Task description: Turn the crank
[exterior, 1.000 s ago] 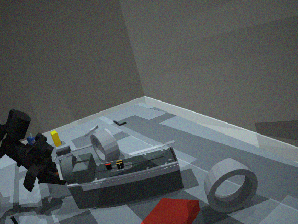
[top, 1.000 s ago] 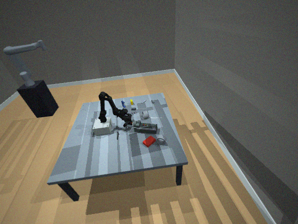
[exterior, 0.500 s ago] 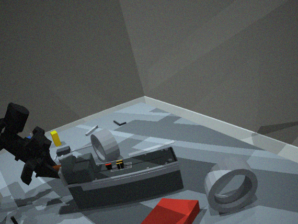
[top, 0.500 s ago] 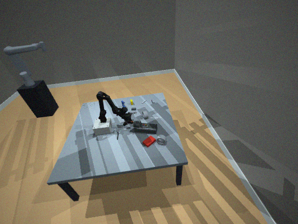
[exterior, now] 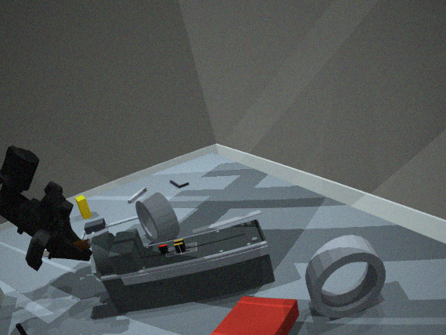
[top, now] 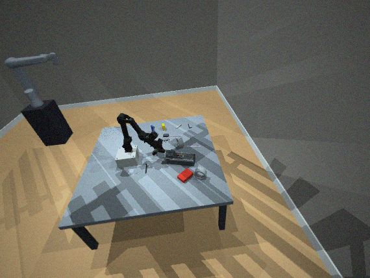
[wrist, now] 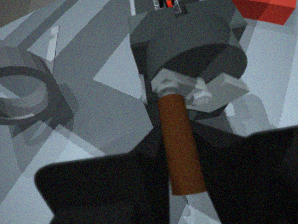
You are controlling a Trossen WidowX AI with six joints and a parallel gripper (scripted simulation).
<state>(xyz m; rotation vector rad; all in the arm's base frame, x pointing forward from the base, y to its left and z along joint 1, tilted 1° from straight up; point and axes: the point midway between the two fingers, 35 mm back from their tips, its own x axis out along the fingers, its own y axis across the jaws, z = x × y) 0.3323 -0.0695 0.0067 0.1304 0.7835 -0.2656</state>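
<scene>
Now: the red pointer 130 mm ahead of my gripper tip and 60 mm to the right of it. From my gripper tip the other things lie so: brown handle 30 mm above, 20 mm behind; then yellow block 530 mm to the left, 50 mm below, 30 mm behind; then blue clamp 480 mm to the left, 150 mm behind, 30 mm below.
</scene>
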